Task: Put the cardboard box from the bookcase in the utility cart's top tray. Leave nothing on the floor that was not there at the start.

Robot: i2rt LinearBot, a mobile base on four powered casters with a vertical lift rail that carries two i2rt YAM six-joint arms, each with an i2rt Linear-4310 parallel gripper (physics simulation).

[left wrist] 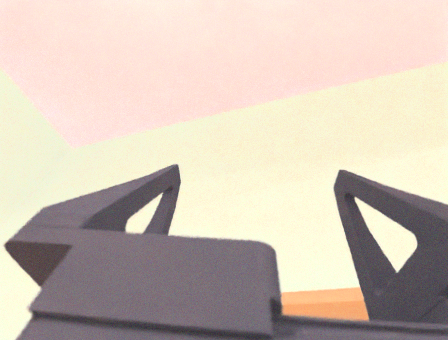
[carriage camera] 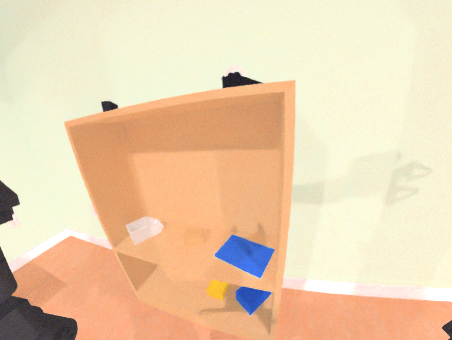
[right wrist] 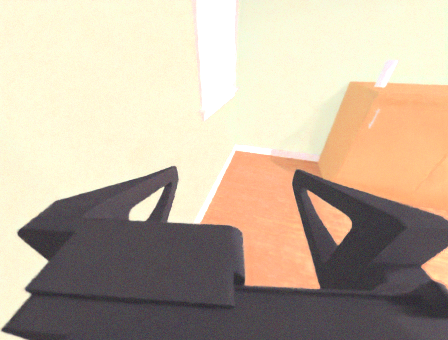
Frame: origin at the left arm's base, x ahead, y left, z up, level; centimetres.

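Seen in the pictures: left gripper, between the fingertips: (left wrist: 255, 175); right gripper, between the fingertips: (right wrist: 234, 174).
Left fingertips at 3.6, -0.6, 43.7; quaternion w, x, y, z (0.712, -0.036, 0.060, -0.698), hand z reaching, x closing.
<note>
Pixels of each thing's top centre, then the offset from my left fingertips to it, as dx, dy, dz. "spot": a spot on its surface instead.
- small tan box, centre of its top: (carriage camera: 193, 232) +48.1, -11.6, -51.0
- whitish bin, a spot on its surface: (carriage camera: 145, 229) spot: +49.6, +13.8, -50.2
- blue flat thing, centre of its top: (carriage camera: 244, 252) +39.2, -34.7, -55.2
- yellow block, centre of its top: (carriage camera: 219, 281) +47.7, -20.1, -86.7
- blue container, centre of its top: (carriage camera: 253, 288) +41.1, -38.9, -83.7
The bookcase (carriage camera: 289, 175) stands against the wall in the carriage view; an orange-tan edge, likely its top, shows low in the left wrist view. A small tan box (carriage camera: 194, 236), which looks like the cardboard box, sits on the middle shelf between a whitish translucent bin and a blue flat thing, and blends with the wood. My left gripper (left wrist: 255, 175) is open and empty, pointing at the upper wall and ceiling. My right gripper (right wrist: 234, 174) is open and empty, with wall and floor beyond its fingers. Neither gripper is at the box. The utility cart does not show.
The whitish bin (carriage camera: 145, 229) is left of the box, the blue flat thing (carriage camera: 246, 255) right. A yellow block (carriage camera: 217, 289) and a blue container (carriage camera: 252, 299) are below. Black objects (carriage camera: 240, 80) (carriage camera: 109, 106) show at the bookcase's top. A large tan wooden piece (right wrist: 395, 145) stands right.
</note>
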